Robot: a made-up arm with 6 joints. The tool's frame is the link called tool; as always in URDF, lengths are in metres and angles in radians. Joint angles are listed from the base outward. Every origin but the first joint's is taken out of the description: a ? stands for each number. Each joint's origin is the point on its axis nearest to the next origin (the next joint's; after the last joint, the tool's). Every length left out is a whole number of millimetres.
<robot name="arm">
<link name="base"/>
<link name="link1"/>
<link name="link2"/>
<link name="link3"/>
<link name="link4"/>
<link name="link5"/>
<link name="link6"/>
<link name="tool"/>
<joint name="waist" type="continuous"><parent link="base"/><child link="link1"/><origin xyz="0.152 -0.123 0.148" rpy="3.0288 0.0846 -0.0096"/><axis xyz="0 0 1"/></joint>
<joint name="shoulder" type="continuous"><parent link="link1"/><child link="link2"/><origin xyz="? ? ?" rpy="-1.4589 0.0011 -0.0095"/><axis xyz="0 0 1"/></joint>
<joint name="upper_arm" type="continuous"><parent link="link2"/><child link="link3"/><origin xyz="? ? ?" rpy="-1.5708 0 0.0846"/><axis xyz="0 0 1"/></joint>
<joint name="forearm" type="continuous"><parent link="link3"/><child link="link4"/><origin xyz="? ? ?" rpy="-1.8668 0.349 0.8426"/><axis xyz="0 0 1"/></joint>
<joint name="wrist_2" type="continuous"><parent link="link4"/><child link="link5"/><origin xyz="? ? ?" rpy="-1.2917 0.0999 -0.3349"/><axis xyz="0 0 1"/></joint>
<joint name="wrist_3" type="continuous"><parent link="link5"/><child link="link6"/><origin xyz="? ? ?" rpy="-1.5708 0 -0.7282"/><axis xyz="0 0 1"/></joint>
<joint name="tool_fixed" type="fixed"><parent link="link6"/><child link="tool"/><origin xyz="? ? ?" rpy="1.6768 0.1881 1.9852"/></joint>
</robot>
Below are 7 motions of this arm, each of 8 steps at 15 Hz.
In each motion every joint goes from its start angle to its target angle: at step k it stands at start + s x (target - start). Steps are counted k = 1, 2, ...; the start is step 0. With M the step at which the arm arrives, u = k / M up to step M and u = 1 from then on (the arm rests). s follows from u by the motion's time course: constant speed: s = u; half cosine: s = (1 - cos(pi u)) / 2; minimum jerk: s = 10 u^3 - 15 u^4 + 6 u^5.
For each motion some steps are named. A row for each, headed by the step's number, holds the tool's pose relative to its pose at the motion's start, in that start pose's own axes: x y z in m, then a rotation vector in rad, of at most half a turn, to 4 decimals.
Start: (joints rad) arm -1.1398 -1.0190 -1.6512 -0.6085 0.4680 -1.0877
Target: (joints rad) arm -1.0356 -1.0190 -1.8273 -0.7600 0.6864 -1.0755
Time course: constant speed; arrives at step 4
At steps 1, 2, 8:
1: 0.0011 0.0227 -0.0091 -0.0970 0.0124 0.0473
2: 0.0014 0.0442 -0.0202 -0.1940 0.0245 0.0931
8: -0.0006 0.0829 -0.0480 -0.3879 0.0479 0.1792

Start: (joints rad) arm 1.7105 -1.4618 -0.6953 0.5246 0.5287 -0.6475
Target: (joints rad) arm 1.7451 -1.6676 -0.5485 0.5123 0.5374 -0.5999
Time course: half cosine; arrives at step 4
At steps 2, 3, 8:
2: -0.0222 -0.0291 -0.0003 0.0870 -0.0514 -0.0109
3: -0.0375 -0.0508 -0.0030 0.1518 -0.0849 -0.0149
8: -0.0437 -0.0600 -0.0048 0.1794 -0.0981 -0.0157

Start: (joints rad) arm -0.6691 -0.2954 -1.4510 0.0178 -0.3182 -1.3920
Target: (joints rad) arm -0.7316 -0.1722 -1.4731 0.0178 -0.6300 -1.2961
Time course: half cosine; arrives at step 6
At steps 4, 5, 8:
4: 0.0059 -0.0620 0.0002 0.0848 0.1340 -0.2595
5: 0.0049 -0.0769 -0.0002 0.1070 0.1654 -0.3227
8: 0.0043 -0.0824 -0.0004 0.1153 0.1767 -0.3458

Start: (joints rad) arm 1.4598 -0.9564 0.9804 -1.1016 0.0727 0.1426
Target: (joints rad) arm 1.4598 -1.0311 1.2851 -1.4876 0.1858 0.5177
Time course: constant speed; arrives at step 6
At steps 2, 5, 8:
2: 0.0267 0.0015 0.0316 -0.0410 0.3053 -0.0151
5: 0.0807 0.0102 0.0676 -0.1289 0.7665 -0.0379
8: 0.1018 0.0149 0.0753 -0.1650 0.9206 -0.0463

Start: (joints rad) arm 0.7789 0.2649 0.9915 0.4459 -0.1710 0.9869
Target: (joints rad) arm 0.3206 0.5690 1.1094 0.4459 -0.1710 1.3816
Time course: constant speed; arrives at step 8
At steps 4, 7, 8:
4: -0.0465 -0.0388 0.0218 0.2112 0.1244 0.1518
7: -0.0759 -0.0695 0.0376 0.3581 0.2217 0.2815
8: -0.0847 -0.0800 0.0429 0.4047 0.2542 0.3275

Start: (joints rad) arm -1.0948 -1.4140 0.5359 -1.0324 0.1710 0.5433
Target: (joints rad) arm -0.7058 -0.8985 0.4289 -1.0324 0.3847 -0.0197
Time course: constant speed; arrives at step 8
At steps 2, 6, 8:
2: 0.0136 0.0260 0.0109 0.1643 -0.1165 -0.0556
6: 0.0506 0.0801 0.0481 0.4546 -0.3461 -0.2563
8: 0.0750 0.1041 0.0743 0.5721 -0.4558 -0.3970

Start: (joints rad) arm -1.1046 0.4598 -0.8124 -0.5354 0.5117 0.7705
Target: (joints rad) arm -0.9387 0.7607 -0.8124 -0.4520 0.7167 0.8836
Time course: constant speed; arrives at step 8
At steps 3, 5, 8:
3: -0.0197 0.0547 0.0110 0.0256 0.1028 -0.1387
5: -0.0284 0.0914 0.0215 0.0439 0.1753 -0.2278
8: -0.0348 0.1458 0.0413 0.0731 0.2895 -0.3558

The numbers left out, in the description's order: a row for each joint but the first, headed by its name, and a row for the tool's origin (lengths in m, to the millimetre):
shoulder: 0.177 -0.18 0
upper_arm: -0.033 -0.154 0
forearm: 0.109 -0.045 0
wrist_2: -0.005 -0.032 0
wrist_3: 0.198 -0.206 0
tool: -0.022 -0.051 0

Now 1 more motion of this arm.
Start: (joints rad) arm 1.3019 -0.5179 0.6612 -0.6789 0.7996 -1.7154
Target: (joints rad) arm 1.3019 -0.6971 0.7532 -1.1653 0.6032 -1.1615
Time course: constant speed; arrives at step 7
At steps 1, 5, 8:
1: -0.0020 -0.0131 -0.0114 0.0212 0.1500 -0.0436
5: -0.0173 -0.0579 -0.0582 0.0945 0.7703 -0.1742
8: -0.0285 -0.0764 -0.0815 0.1210 1.0896 -0.2170

